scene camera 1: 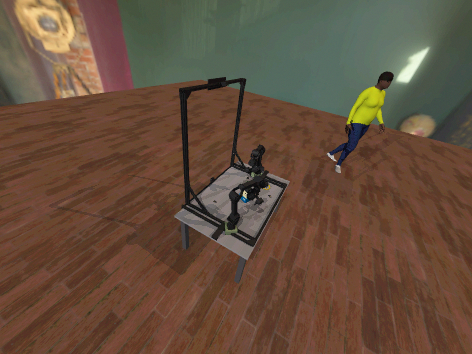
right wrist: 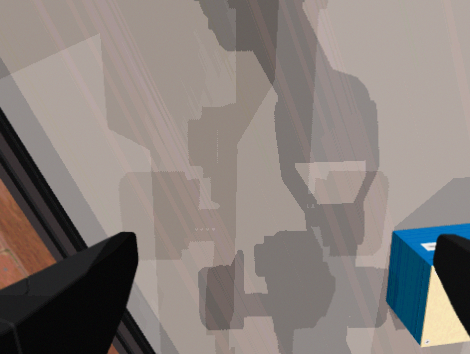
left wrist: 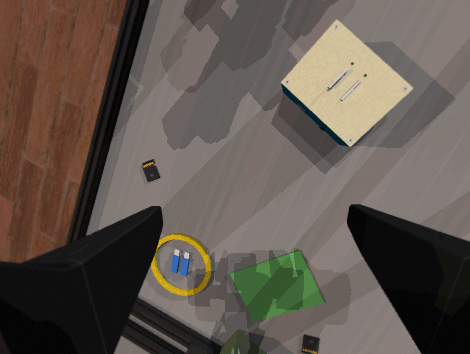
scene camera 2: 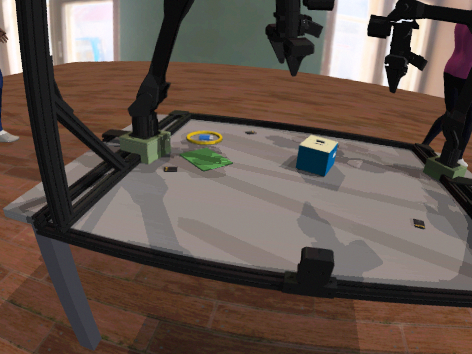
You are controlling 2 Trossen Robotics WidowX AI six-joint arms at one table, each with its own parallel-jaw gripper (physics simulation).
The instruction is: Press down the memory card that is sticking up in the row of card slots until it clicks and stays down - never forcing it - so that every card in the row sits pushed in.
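Places are measured from the left arm's base along level axes (x ahead, y left, z up), in centimetres.
Pixels of known places: left gripper, between the fingertips: (scene camera 1: 255, 176) (left wrist: 255, 214) (scene camera 2: 287, 69); right gripper, between the fingertips: (scene camera 1: 251, 201) (right wrist: 285, 247) (scene camera 2: 392, 92); left arm's base, origin of its link: (scene camera 1: 257, 172) (scene camera 2: 144, 134); right arm's base, origin of its link: (scene camera 1: 231, 226) (scene camera 2: 447, 162).
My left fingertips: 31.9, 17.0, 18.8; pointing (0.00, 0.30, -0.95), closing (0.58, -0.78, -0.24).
For each thing: its top centre in the pictures, then the offset to it from my left fingertips, as dx, dy, dz. "*": a spot on its surface instead. Level surfaces: height alone.
- blue box, centre of its top: (left wrist: 343, 85) (scene camera 2: 319, 143) +10.9, +0.0, -17.9
- cream top, height of its surface: dz -17.7
- grey table, height of its surface: dz -24.5
- yellow ring, a spot on its surface: (left wrist: 181, 293) (scene camera 2: 188, 137) * -28.4, -0.7, -23.9
- green mat, centre of its top: (left wrist: 275, 287) (scene camera 2: 205, 158) -16.2, -11.6, -24.2
A blue box (scene camera 2: 317, 159) (left wrist: 311, 119) (right wrist: 400, 274) with a cream top (left wrist: 339, 53) stands on the grey table (scene camera 2: 234, 218) (scene camera 1: 256, 219). Two thin grey cards (left wrist: 338, 79) (left wrist: 350, 90) sit side by side in slots in the top. The first looks slightly longer; I cannot tell which one stands higher. My left gripper (scene camera 2: 287, 63) (left wrist: 255, 214) is open and empty, high above the table, left of the box. My right gripper (scene camera 2: 392, 82) is open and empty, high at the far right.
A yellow ring (scene camera 2: 188, 138) (left wrist: 181, 293) holds two blue sticks (left wrist: 180, 263). A green mat (scene camera 2: 206, 159) (left wrist: 276, 284) lies beside it. Loose black cards (scene camera 2: 171, 169) (scene camera 2: 250, 133) (left wrist: 151, 170) (left wrist: 311, 344) lie flat. A camera block (scene camera 2: 315, 268) sits on the front rail. A person (scene camera 1: 366, 109) walks nearby.
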